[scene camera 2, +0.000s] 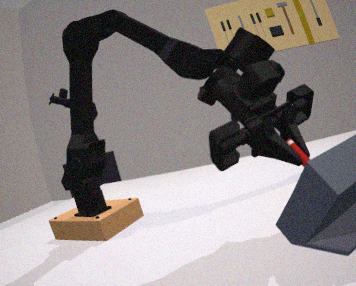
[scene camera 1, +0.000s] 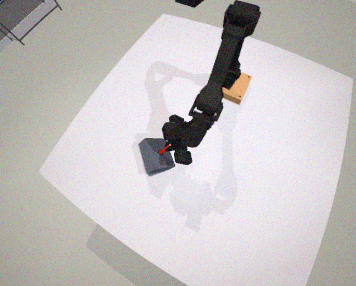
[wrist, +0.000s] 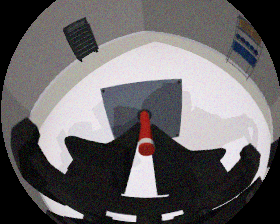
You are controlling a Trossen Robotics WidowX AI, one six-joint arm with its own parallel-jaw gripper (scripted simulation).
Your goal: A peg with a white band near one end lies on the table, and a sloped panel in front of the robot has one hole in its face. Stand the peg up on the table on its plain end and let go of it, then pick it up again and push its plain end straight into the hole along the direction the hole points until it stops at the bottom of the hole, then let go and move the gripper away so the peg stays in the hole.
Labels:
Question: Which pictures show the gripper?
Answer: Scene camera 2, scene camera 1 and the wrist view: all of them.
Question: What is the gripper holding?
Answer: A red peg.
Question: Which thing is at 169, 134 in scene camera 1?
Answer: The gripper.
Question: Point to a grey sloped panel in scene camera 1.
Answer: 148, 148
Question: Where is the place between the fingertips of the gripper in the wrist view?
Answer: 145, 126

